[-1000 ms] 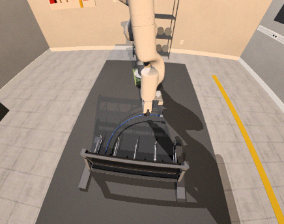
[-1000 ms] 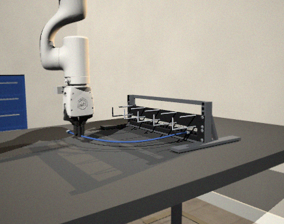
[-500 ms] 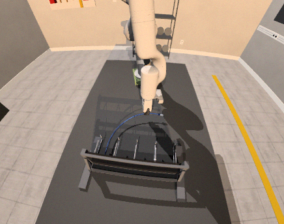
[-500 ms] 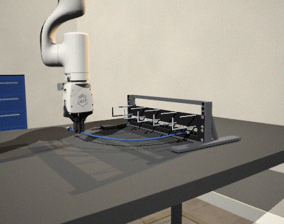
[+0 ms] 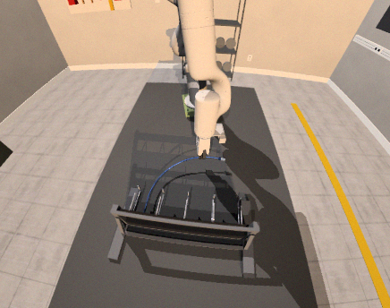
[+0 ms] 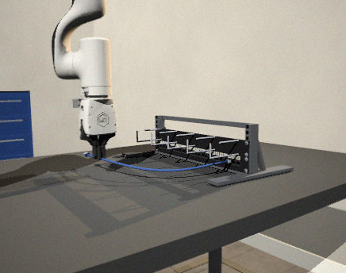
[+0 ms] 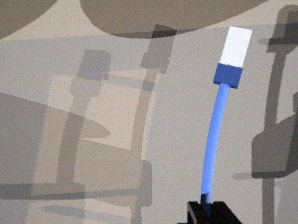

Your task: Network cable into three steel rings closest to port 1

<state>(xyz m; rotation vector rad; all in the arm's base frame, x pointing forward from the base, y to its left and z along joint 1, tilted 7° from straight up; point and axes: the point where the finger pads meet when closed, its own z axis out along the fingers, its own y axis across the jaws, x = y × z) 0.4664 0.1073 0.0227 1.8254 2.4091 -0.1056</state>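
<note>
The clear plug is 10 mm behind my hand, 90 mm to the left of it and 20 mm below it. The rest, counted from my hand: patch-panel rack: 330 mm ahead, 10 mm to the right.
</note>
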